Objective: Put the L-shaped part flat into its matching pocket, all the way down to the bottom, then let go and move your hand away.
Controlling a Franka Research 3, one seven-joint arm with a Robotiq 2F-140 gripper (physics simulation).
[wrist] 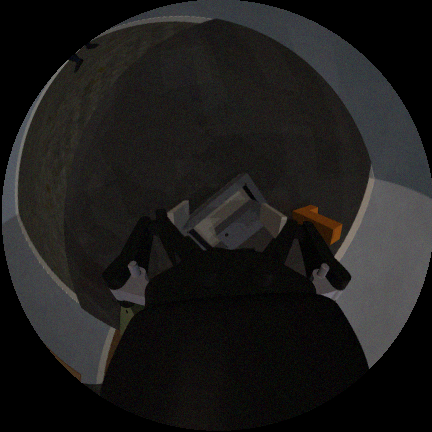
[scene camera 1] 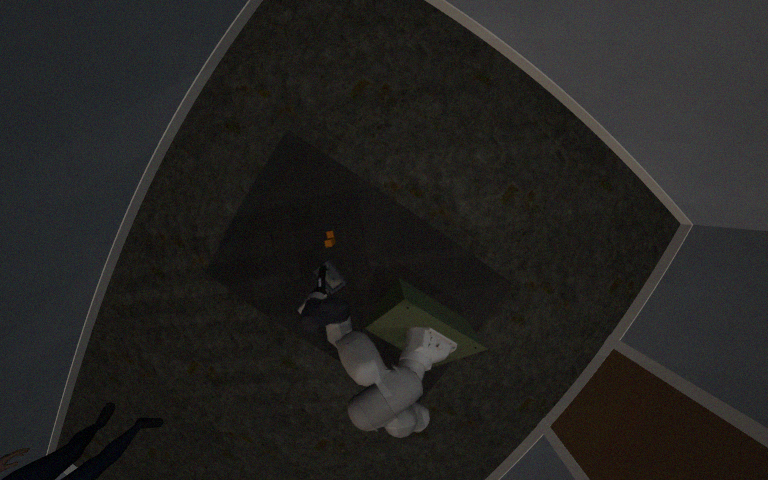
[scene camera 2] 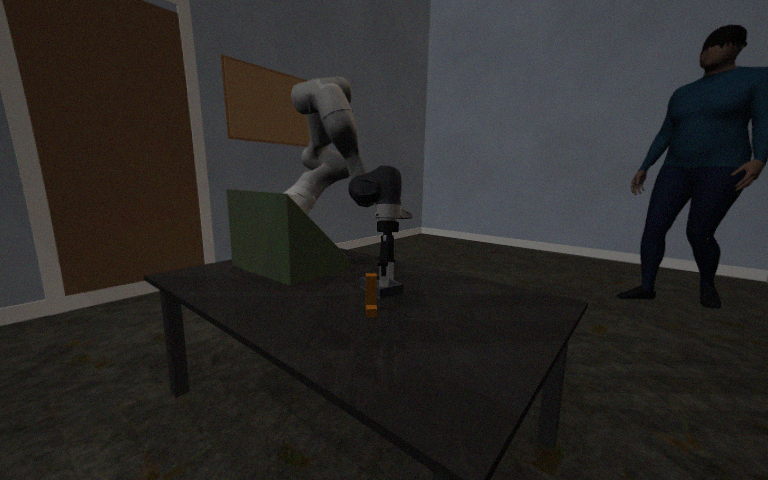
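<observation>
The orange L-shaped part (scene camera 1: 329, 242) (scene camera 2: 370, 291) (wrist: 322, 223) stands upright on its short leg on the dark table. The grey block (scene camera 1: 338, 278) (scene camera 2: 392, 290) (wrist: 222, 200) with the pale L-shaped pocket lies beside it; no orange shows in the pocket. My gripper (scene camera 1: 322, 277) (scene camera 2: 386, 276) (wrist: 224, 209) points down, low over the grey block. Its pads stand wide apart, one near the block's left corner and one over its right side in the wrist view. The orange part is outside the fingers. Whether the pads touch the block is hard to tell.
The green wedge-shaped base (scene camera 1: 390, 321) (scene camera 2: 259, 237) stands on the table (scene camera 1: 271, 198) (scene camera 2: 339, 333) (wrist: 175, 125), with the arm rising from it. A person (scene camera 2: 710, 124) stands beyond the table. The light is dim.
</observation>
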